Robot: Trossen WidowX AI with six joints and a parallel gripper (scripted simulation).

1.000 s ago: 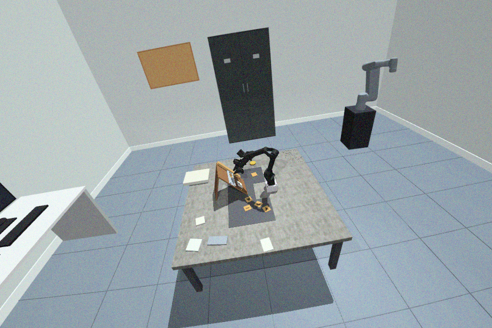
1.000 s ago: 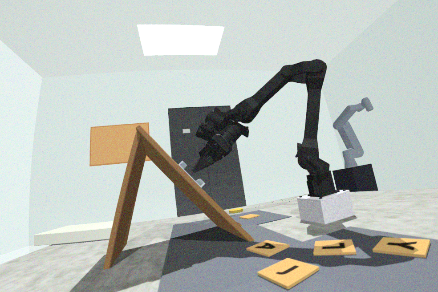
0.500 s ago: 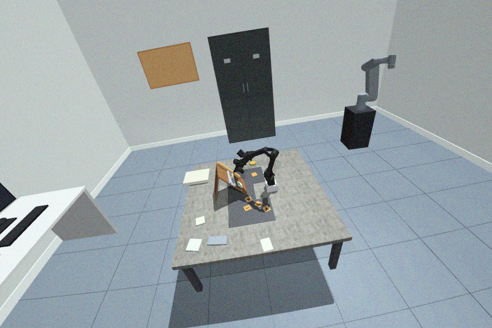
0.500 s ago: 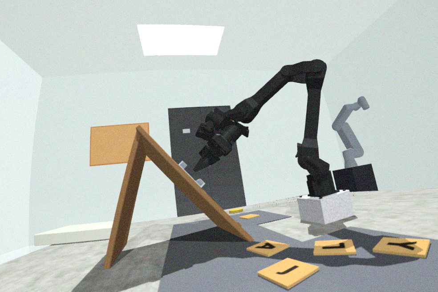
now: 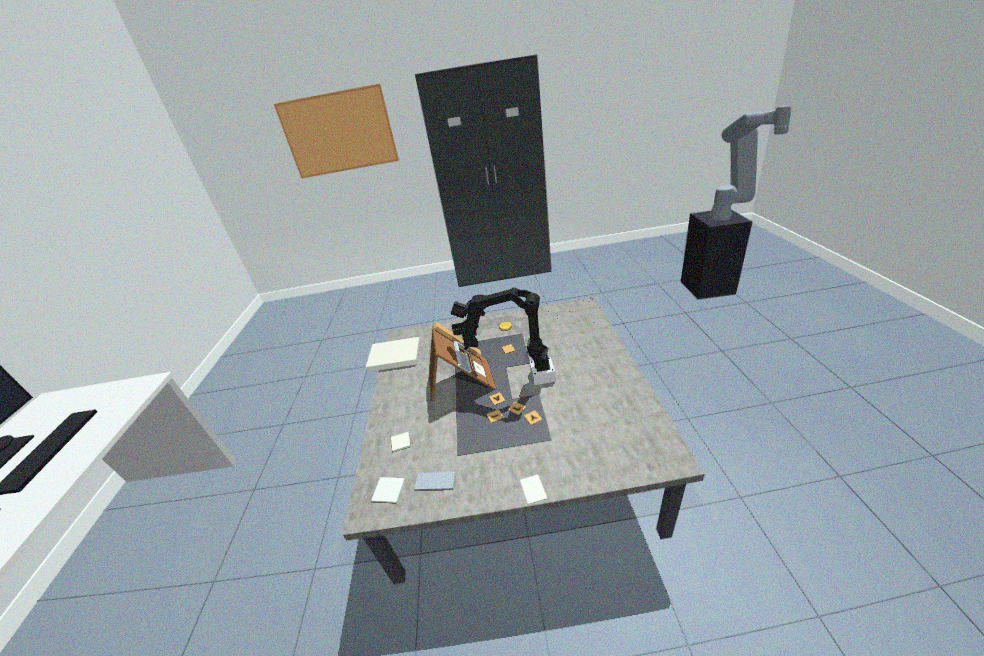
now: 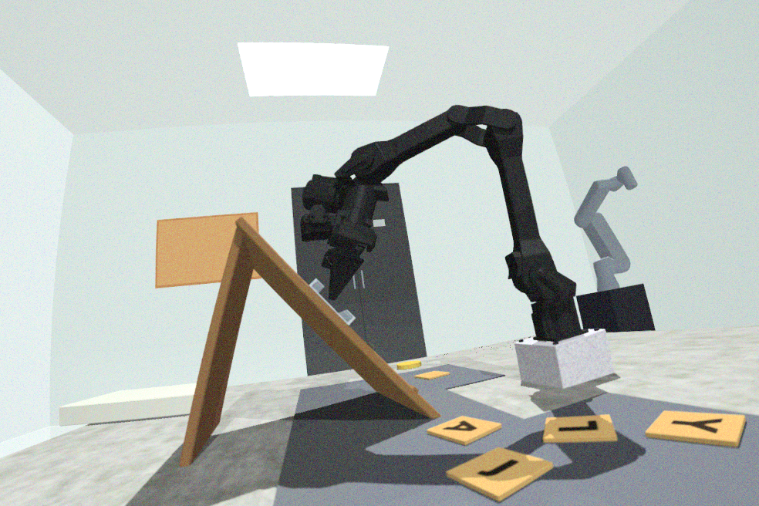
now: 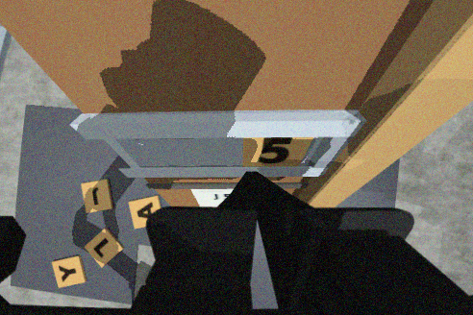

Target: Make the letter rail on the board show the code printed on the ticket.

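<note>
Right now my gripper tip is 20 mm to the left of the orange tile marked 5, 20 mm short of it and 20 mm above it. From my gripper tip the other things lie so: white ticket: 100 mm below, 50 mm behind, 30 mm to the left; dark mat: 180 mm below, 150 mm behind, 70 mm to the left; orange tile: 200 mm behind, 190 mm to the right, 180 mm below.
</note>
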